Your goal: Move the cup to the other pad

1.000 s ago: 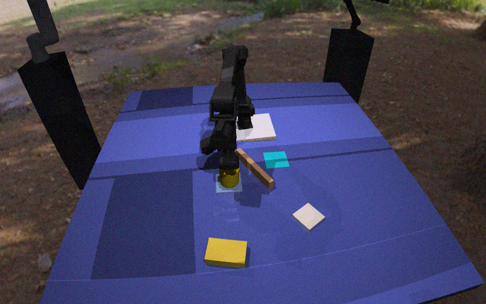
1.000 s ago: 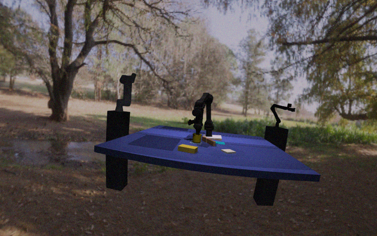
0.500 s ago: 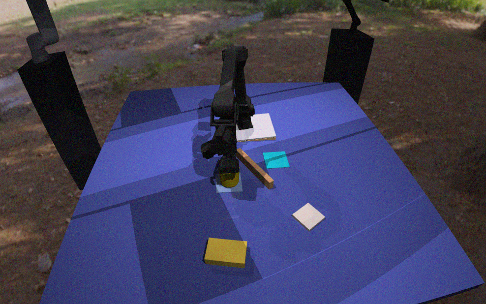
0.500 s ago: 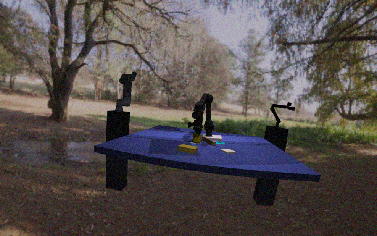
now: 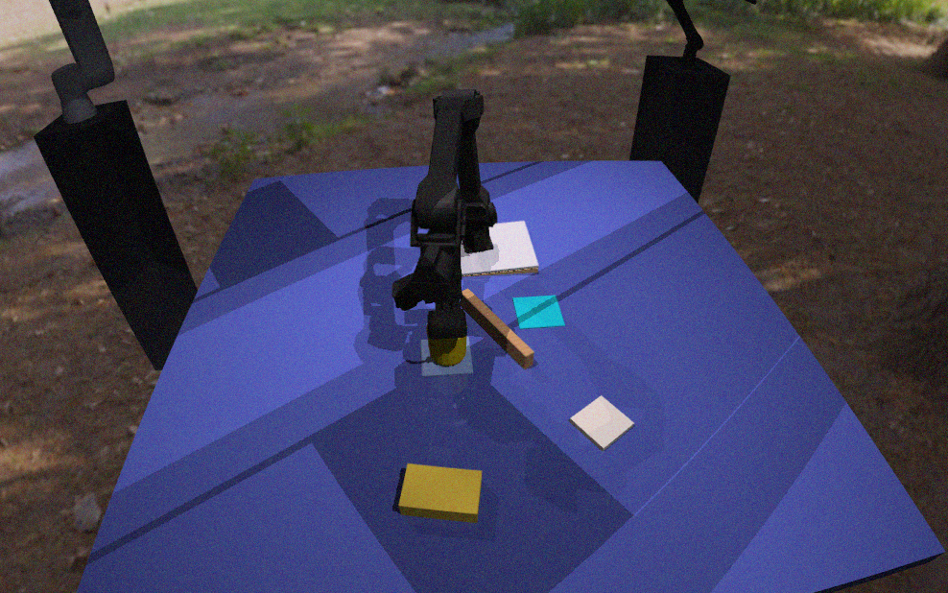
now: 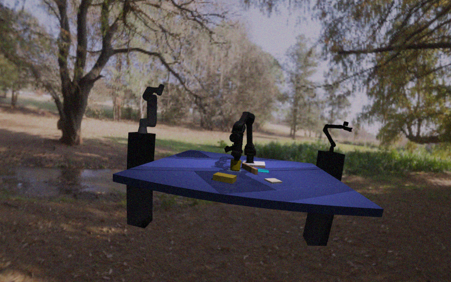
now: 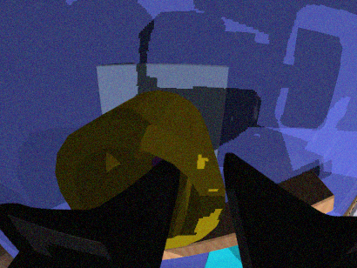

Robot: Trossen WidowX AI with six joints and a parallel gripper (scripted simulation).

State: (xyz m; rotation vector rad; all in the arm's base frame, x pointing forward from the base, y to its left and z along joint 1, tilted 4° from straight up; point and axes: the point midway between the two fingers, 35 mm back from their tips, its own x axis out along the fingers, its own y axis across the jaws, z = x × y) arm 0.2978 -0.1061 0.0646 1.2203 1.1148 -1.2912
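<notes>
Now: gripper tip 4 cm above the pale grey-blue pad, 3 cm short of it and 1 cm to the left of it. The rest, counted from my gripper tip: wooden bar 9 cm to the left, 3 cm below, 1 cm behind; yellow cup 2 cm ahead; cyan pad 19 cm to the left, 6 cm behind, 4 cm below.
</notes>
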